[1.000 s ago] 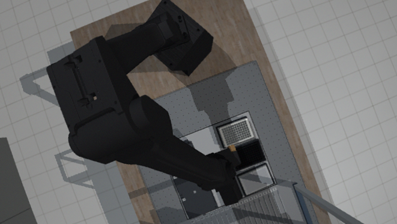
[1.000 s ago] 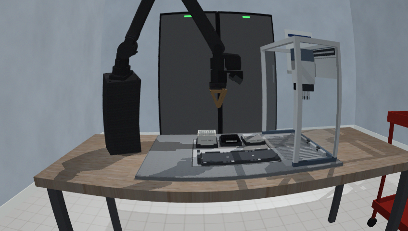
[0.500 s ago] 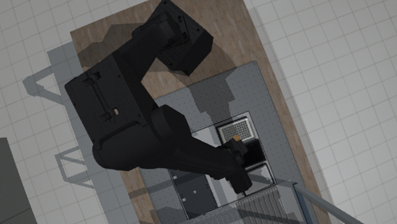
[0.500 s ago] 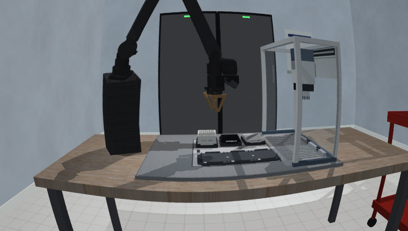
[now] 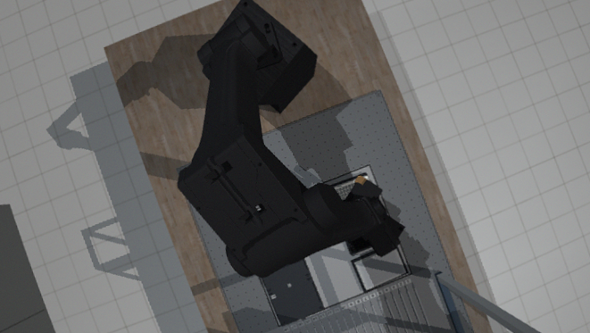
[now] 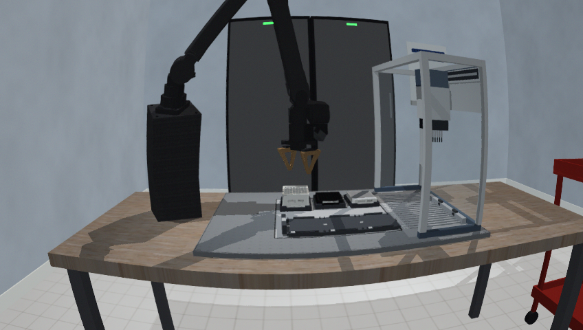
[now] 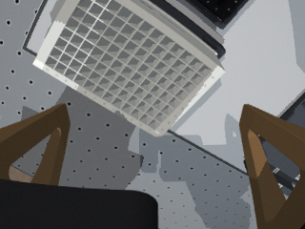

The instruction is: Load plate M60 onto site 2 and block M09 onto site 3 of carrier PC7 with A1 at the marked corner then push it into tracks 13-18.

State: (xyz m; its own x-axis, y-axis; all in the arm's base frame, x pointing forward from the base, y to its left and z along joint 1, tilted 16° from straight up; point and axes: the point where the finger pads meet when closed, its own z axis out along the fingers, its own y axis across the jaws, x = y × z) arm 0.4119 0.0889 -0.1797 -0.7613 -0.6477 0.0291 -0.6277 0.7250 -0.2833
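Right now my hand is 10 mm past the nest S1, 20 mm to the right of it and 120 mm above it. The rest, counted from my hand: black 96-well plate M06 (100 mm ahead, 40 mm to the left, 100 mm below); then dark carrier PC7 (130 mm ahead, 230 mm to the right, 110 mm below); then nest S3 (210 mm ahead, 40 mm to the left, 120 mm below).
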